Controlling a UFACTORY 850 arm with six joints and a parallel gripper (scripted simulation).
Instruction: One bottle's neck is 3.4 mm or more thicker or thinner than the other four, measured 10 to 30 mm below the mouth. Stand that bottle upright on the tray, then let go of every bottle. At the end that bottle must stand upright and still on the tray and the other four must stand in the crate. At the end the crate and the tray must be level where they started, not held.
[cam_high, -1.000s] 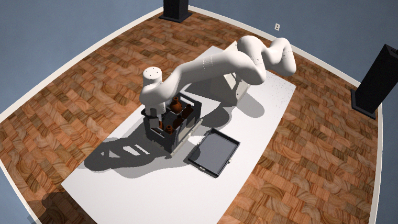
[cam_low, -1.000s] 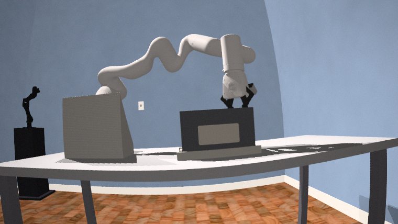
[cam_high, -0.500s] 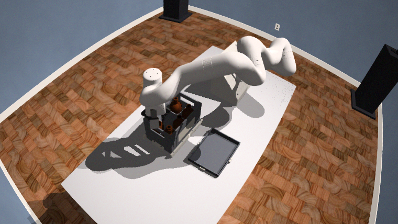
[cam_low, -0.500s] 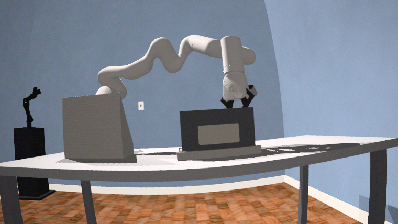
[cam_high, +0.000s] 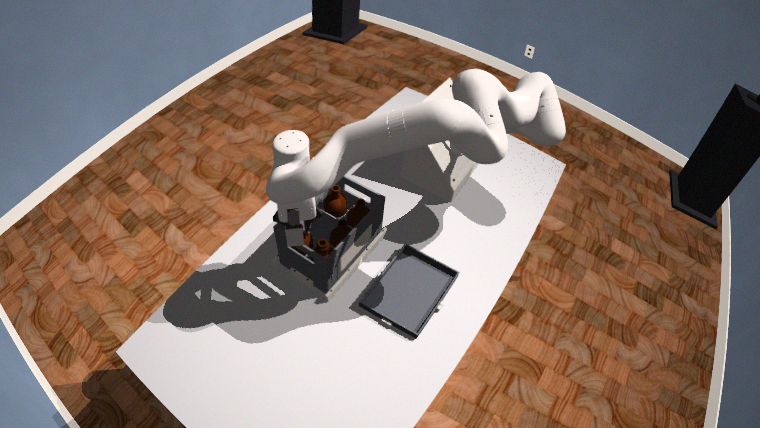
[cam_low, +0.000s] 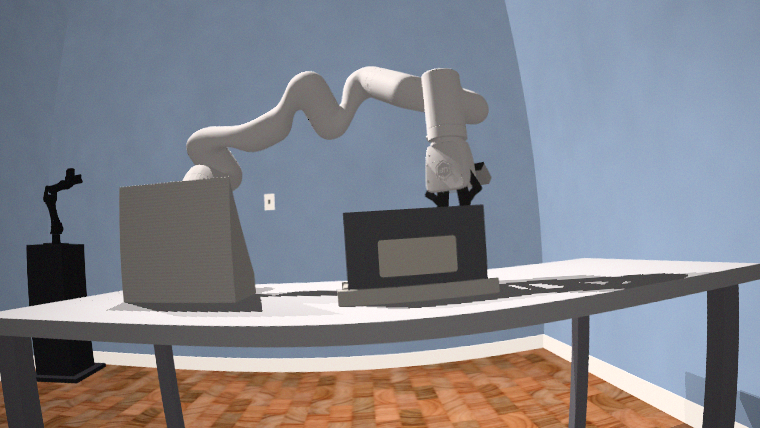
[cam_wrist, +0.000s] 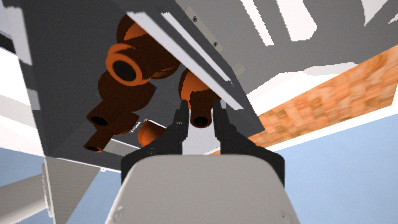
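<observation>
Right now the bottle is 1 cm ahead of my hand, 8 cm to the left of it and 7 cm below it. The rest, counted from my hand: dark grey crate: 8 cm behind, 5 cm to the left, 7 cm below; dark tray: 6 cm behind, 32 cm to the left, 15 cm below.
</observation>
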